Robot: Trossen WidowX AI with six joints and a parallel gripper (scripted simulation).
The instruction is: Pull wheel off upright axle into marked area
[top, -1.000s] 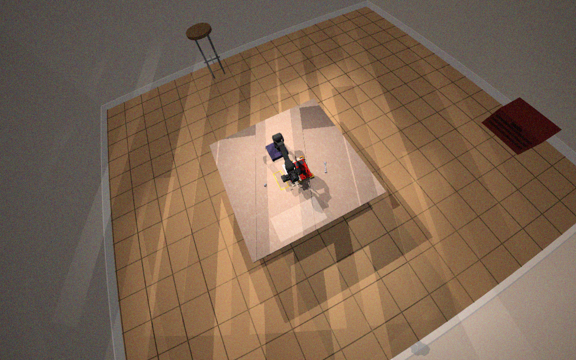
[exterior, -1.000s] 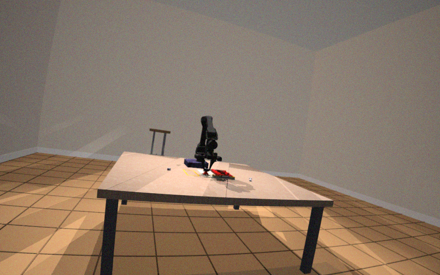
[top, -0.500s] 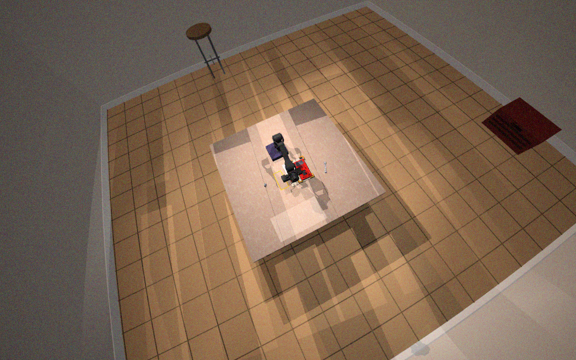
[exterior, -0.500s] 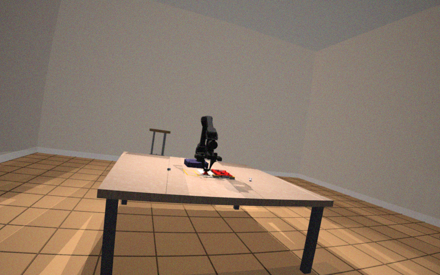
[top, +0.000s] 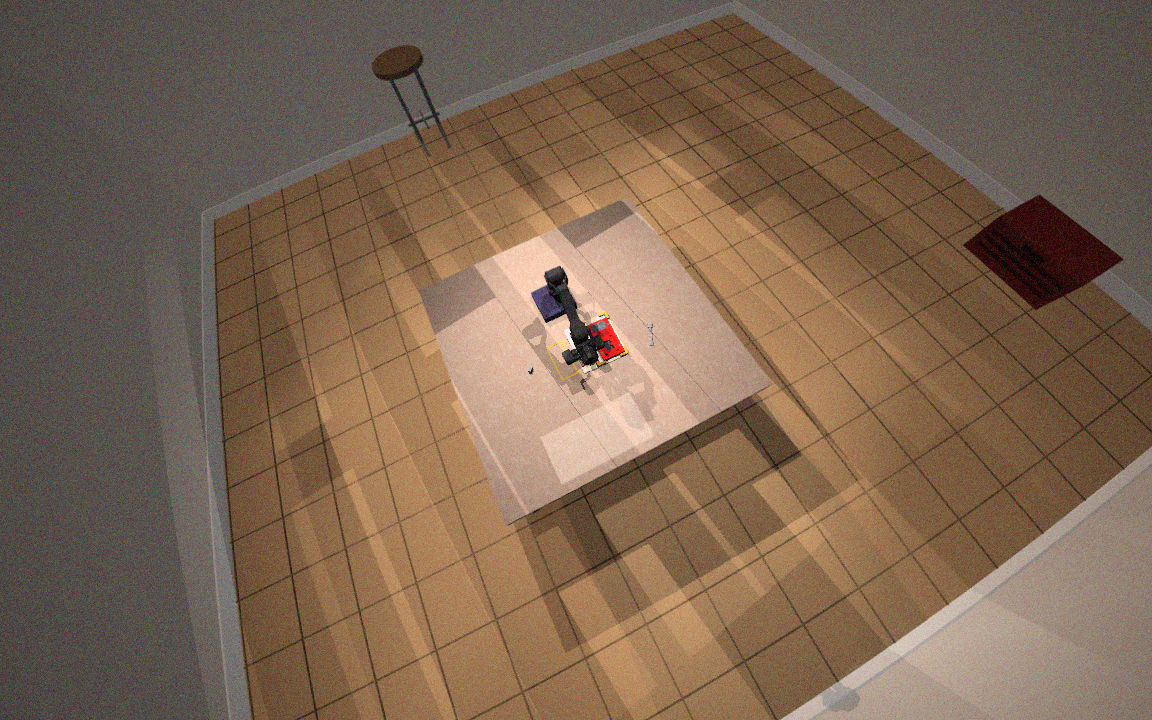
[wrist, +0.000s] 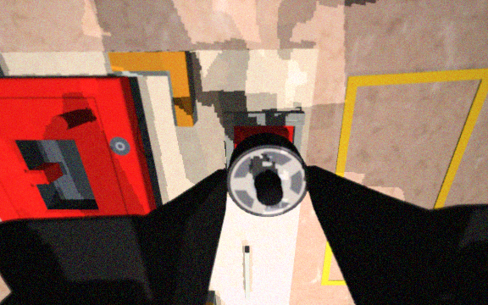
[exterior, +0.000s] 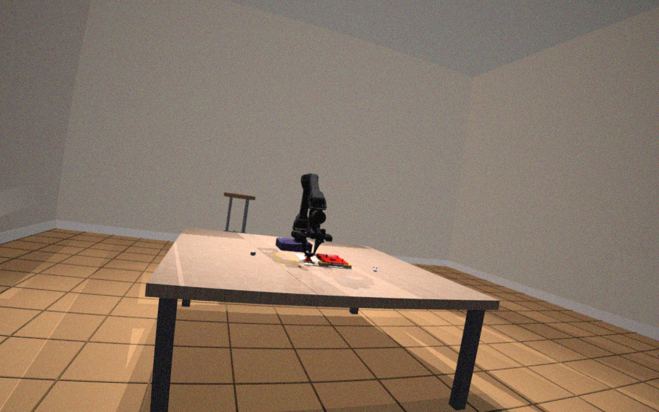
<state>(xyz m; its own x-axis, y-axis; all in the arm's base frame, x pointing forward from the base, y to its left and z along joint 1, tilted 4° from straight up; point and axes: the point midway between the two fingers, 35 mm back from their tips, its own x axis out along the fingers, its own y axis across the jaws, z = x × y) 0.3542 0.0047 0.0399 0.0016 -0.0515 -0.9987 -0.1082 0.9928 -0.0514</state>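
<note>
Right now the axle block is 10 mm below my gripper tip.
</note>
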